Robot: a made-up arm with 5 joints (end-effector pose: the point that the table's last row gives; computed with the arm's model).
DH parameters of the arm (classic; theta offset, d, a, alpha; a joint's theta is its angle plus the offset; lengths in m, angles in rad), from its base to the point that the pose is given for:
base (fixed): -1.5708 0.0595 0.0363 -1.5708
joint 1: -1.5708 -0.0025 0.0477 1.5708
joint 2: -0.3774 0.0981 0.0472 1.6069
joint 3: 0 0.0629 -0.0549 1.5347
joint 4: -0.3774 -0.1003 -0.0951 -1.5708
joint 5: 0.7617 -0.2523 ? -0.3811
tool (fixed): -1.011 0.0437 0 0
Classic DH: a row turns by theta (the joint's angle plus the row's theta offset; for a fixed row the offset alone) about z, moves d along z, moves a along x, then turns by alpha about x.
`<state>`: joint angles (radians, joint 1 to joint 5).
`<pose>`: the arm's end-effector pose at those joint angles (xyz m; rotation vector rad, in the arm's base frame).
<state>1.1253 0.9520 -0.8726 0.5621 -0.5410</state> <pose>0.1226 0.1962 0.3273 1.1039 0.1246 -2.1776</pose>
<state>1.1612 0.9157 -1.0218 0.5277 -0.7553</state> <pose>0.1512 0.1475 0.3900 1.1872 0.5544 -2.3721</pose>
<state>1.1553 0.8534 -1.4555 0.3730 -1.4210</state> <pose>0.2213 -0.0366 0.4677 -0.9711 -1.6968 2.0980</pose>
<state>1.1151 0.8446 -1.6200 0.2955 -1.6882</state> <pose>0.2395 -0.0977 0.4556 -0.7266 -1.8915 1.6892</pose>
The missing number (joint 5, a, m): -0.1375
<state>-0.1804 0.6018 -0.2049 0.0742 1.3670</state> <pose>0.0974 0.0491 -0.0441 -0.6065 -1.3137 0.9840</pose>
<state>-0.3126 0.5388 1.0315 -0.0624 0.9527</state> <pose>0.0871 -0.1470 0.0956 -1.3821 -0.7780 1.6087</pose>
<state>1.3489 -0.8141 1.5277 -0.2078 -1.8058</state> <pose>0.1914 -0.1003 -0.1182 -0.2668 1.2735 2.6157</pose>
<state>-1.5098 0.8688 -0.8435 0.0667 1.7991</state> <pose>0.1096 -0.0627 -0.1298 -1.3473 -0.4781 1.5452</pose>
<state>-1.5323 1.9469 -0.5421 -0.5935 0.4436</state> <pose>-0.2405 0.1013 -0.1769 -1.3567 0.2931 -0.6907</pose>
